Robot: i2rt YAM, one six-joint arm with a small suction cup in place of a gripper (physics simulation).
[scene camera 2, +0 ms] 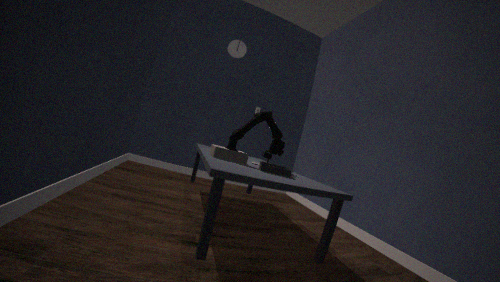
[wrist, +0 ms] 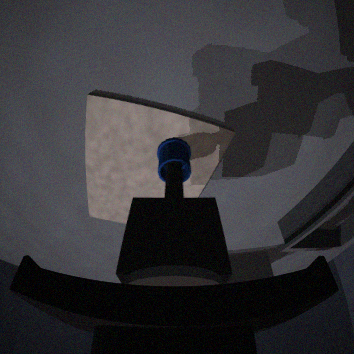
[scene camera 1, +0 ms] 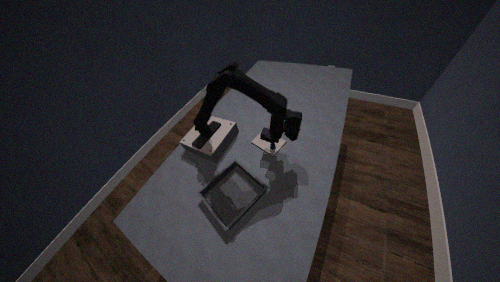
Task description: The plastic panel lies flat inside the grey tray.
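Pixels of known places: hand, its tool point: (wrist: 173, 148) (scene camera 1: 272, 148); arm's base, origin of its link: (scene camera 2: 231, 149) (scene camera 1: 207, 134).
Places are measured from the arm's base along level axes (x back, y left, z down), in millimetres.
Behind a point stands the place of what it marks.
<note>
The plastic panel (scene camera 1: 261, 144) {z 72, x -293, y 108 mm} (wrist: 123, 158) {z 72, x -351, y 160 mm} is a pale beige square. It hangs level a little above the table, with its shadow cast apart from it toward the tray. My blue suction cup (scene camera 1: 272, 146) (wrist: 174, 159) (scene camera 2: 267, 159) {z 81, x -358, y 115 mm} presses on the panel's top near its right edge and holds it. The grey tray (scene camera 1: 218, 177) {z 39, x -209, y -175 mm} (scene camera 2: 276, 169) {z 44, x -276, y -311 mm} is a square with low dark walls, empty, in front of the panel toward the table's middle. In the wrist view only a part of the tray's wall (wrist: 316, 211) {z 46, x -304, y -80 mm} shows at the right edge.
The arm's pale base block (scene camera 1: 223, 130) {z 0, x -75, y 65 mm} (scene camera 2: 229, 154) {z 33, x 22, y -113 mm} stands on the grey table (scene camera 1: 307, 105) {z 78, x -427, y 532 mm} to the left of the panel. The table's long edges drop to a wooden floor (scene camera 1: 381, 196).
</note>
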